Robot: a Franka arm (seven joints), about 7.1 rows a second.
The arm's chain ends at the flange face. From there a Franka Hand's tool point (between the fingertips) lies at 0.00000 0.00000 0.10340 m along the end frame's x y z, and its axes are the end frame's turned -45 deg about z.
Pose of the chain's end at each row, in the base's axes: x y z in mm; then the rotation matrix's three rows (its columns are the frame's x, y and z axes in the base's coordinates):
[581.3 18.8 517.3], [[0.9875 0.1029 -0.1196], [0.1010 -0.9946 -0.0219], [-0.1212 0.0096 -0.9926]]
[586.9 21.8 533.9], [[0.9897 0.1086 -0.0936], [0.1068 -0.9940 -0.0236], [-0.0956 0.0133 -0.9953]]
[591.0 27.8 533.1], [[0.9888 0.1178 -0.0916], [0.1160 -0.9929 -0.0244], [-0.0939 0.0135 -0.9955]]
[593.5 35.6 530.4], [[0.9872 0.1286 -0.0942], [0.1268 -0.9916 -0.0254], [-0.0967 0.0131 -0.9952]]
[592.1 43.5 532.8], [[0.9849 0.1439 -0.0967], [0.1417 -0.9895 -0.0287], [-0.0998 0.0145 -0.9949]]
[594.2 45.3 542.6], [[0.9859 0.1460 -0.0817], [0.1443 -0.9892 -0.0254], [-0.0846 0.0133 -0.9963]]
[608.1 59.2 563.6], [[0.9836 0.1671 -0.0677], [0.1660 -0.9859 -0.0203], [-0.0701 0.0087 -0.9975]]
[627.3 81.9 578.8], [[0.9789 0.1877 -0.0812], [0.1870 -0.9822 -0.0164], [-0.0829 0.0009 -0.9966]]
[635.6 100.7 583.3], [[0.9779 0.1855 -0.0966], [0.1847 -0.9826 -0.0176], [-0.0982 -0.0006 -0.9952]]
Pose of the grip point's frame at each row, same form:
[568.9 16.5 414.7], [[0.6255 0.7710 -0.1196], [0.7747 -0.6319 -0.0219], [-0.0925 -0.0789 -0.9926]]
[577.2 19.4 431.0], [[0.6230 0.7766 -0.0936], [0.7784 -0.6273 -0.0236], [-0.0770 -0.0582 -0.9953]]
[581.5 25.3 430.2], [[0.6159 0.7825 -0.0916], [0.7841 -0.6201 -0.0244], [-0.0759 -0.0569 -0.9955]]
[583.8 33.0 427.5], [[0.6071 0.7890 -0.0942], [0.7908 -0.6115 -0.0254], [-0.0776 -0.0591 -0.9952]]
[582.1 40.5 429.9], [[0.5947 0.7982 -0.0967], [0.7999 -0.5995 -0.0287], [-0.0808 -0.0603 -0.9949]]
[585.8 42.7 439.6], [[0.5939 0.8004 -0.0817], [0.8015 -0.5974 -0.0254], [-0.0692 -0.0504 -0.9963]]
[601.1 57.1 460.5], [[0.5774 0.8137 -0.0677], [0.8145 -0.5798 -0.0203], [-0.0557 -0.0434 -0.9975]]
[618.9 80.2 475.8], [[0.5595 0.8249 -0.0812], [0.8267 -0.5623 -0.0164], [-0.0593 -0.0580 -0.9966]]
[625.6 98.9 480.4], [[0.5603 0.8226 -0.0966], [0.8254 -0.5642 -0.0176], [-0.0690 -0.0699 -0.9952]]

